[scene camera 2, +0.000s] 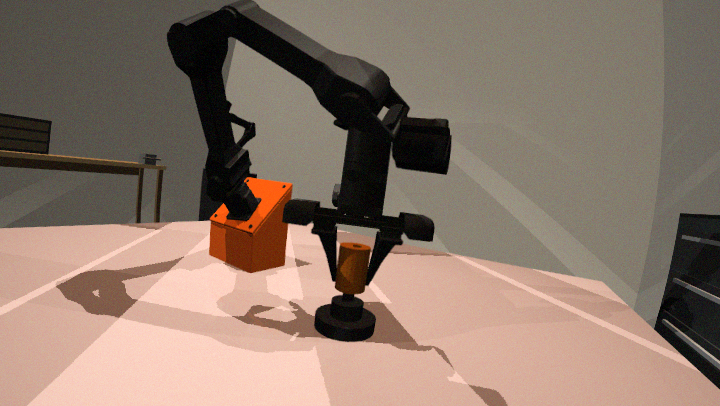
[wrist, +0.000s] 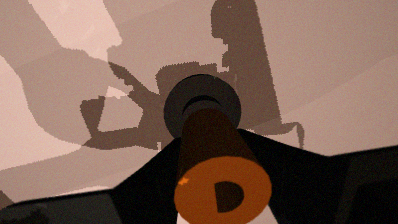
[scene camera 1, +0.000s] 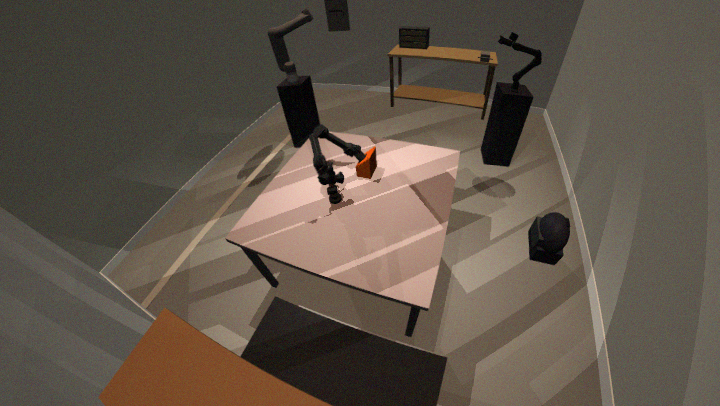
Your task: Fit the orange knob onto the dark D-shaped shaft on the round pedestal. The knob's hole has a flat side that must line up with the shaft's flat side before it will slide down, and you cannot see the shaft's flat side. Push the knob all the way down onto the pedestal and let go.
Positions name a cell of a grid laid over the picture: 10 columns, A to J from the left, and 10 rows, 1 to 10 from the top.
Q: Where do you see an orange knob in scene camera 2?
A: E7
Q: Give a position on a dark round pedestal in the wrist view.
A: At F5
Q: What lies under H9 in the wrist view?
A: The gripper.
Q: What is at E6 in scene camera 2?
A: The gripper.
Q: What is the gripper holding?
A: An orange knob.
